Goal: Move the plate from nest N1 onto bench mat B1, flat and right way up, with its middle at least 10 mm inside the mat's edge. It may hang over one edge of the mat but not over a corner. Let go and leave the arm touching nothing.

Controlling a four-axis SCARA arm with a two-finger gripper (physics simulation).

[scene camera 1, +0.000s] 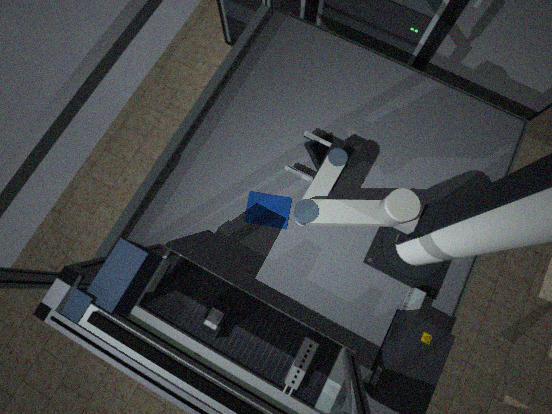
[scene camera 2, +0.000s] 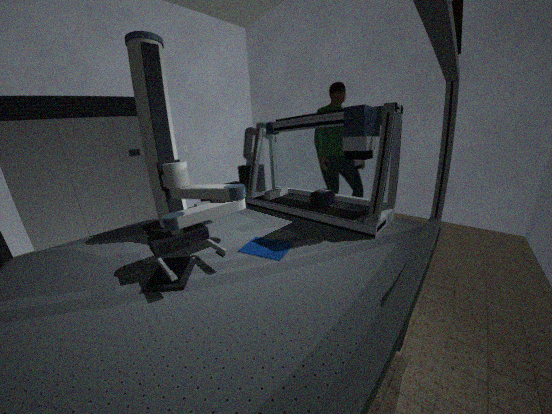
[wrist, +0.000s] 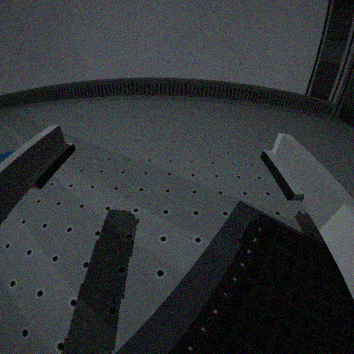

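The blue bench mat B1 lies on the table, partly shaded; a sliver of the mat shows at the left edge of the wrist view. The dark nest N1 stands under the hand. In the wrist view the plate appears as a black surface inside the nest's rim, with a row of small pale dots; its outline is hard to tell. My gripper is open and empty, its fingers wide apart, above the table near the nest and off to the side of the mat.
A gantry machine stands beyond the mat. A dark box with a yellow label stands near the arm's base. The arm's column rises behind the hand. A person stands behind the gantry.
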